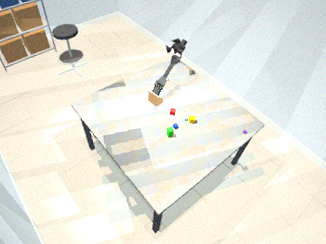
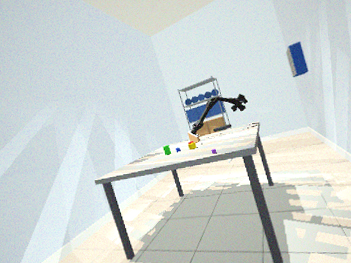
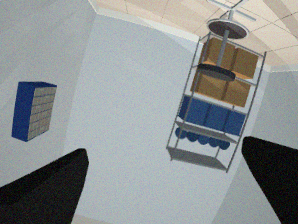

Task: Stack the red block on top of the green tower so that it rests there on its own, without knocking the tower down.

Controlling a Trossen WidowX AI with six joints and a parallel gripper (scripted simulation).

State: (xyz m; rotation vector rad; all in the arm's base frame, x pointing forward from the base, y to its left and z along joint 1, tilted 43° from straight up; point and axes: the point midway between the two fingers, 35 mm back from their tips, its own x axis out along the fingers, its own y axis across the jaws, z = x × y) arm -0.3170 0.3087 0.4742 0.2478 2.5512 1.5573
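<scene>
Now: the red block 570 mm ahead of my gripper tip, 550 mm to the right of it and 220 mm below it. Round my gripper tip: blue block: 700 mm ahead, 650 mm to the right, 220 mm below; yellow block: 750 mm ahead, 490 mm to the right, 210 mm below; small purple block: 1170 mm ahead, 250 mm to the right, 230 mm below.
</scene>
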